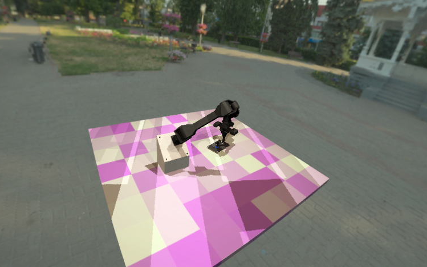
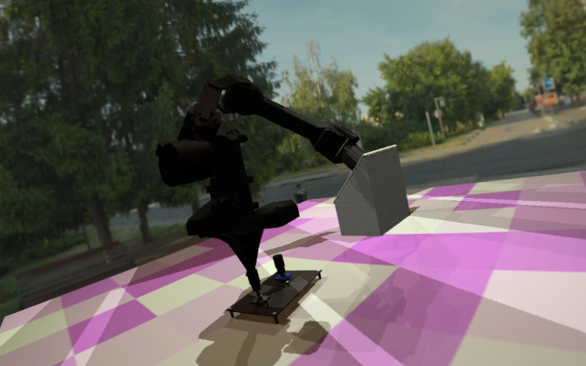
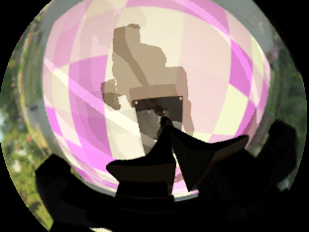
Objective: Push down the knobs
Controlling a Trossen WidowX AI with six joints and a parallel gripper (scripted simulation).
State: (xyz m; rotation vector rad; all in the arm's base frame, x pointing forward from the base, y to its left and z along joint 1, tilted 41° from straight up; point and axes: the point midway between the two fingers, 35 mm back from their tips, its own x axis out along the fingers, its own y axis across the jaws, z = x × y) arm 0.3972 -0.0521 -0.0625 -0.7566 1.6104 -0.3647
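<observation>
The grey potentiometer is 30 mm below my gripper tip.
</observation>
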